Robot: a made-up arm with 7 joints.
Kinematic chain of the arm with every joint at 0, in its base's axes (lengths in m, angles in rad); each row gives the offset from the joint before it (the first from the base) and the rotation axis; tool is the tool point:
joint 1: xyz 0 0 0.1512 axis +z
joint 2: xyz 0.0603 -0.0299 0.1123 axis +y
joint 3: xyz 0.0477 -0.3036 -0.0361 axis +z
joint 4: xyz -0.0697 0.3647 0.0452 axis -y
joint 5: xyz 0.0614 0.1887 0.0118 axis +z
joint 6: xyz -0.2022 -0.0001 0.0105 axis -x
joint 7: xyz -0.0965 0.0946 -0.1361 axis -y
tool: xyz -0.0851 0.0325 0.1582
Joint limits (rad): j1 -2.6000..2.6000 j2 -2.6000..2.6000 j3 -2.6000..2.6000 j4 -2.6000..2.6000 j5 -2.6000..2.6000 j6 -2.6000..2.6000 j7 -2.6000..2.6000
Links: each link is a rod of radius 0.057 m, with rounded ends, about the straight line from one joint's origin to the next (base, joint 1, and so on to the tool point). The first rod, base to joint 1, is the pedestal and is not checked.
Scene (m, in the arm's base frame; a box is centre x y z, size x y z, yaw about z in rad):
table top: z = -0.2
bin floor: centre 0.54 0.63 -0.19 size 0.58 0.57 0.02 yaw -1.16
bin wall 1: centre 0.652 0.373 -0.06 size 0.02 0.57 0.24 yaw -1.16
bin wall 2: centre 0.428 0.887 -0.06 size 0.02 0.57 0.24 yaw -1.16
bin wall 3: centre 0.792 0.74 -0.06 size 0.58 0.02 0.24 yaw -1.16
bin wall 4: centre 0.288 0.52 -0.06 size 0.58 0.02 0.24 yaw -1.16
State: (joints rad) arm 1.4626 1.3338 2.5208 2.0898 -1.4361 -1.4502 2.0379
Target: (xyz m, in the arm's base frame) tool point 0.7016 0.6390 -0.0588
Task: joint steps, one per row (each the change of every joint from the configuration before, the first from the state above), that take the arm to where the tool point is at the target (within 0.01 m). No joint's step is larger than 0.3 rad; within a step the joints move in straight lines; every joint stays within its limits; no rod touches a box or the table.
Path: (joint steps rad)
1: 0.1625 -0.0351 -0.0564 -0.0882 0.2583 -0.1533 -0.0345
2: 0.1625 -0.0352 -0.0564 -0.0883 0.2584 -0.1533 -0.0346
3: 0.1625 -0.0351 -0.0565 -0.0882 0.2583 -0.1533 -0.0345
4: 0.1624 -0.0352 -0.0564 -0.0883 0.2584 -0.1533 -0.0345
5: 0.1625 -0.0351 -0.0564 -0.0882 0.2583 -0.1533 -0.0346
6: 0.1625 -0.0351 -0.0564 -0.0883 0.2584 -0.1533 -0.0345
7: 0.1625 -0.0352 -0.0565 -0.0882 0.2583 -0.1533 -0.0346
8: 0.0000 -0.2232 0.2371 0.2281 -0.1040 0.0835 -0.0658
9: 0.0000 -0.2231 0.2371 0.2282 -0.1040 0.0835 -0.0658

